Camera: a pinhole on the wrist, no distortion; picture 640 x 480 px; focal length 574.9 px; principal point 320.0 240.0 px. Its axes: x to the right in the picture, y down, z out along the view. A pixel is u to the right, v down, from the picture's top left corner.
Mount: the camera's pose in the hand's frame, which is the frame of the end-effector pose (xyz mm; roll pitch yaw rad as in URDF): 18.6 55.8 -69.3 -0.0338 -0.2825 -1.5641
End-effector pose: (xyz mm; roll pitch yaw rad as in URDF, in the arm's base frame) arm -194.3 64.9 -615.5 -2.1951 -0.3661 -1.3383
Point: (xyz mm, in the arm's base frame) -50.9 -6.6 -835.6
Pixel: 357.2 218.5
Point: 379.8 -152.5 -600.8
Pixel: outside the picture
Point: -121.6 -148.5 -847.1
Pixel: 144.0 429.1
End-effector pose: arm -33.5 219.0 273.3 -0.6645 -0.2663 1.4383
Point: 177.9 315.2 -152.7
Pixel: behind the camera
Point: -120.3 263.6 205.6
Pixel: 34.6 189.7
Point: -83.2 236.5 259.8
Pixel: 526.2 139.0
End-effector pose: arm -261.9 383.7 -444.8 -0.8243 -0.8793 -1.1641
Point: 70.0 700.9 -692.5
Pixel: outside the picture
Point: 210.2 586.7 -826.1
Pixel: outside the picture
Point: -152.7 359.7 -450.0
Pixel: 238.0 322.6
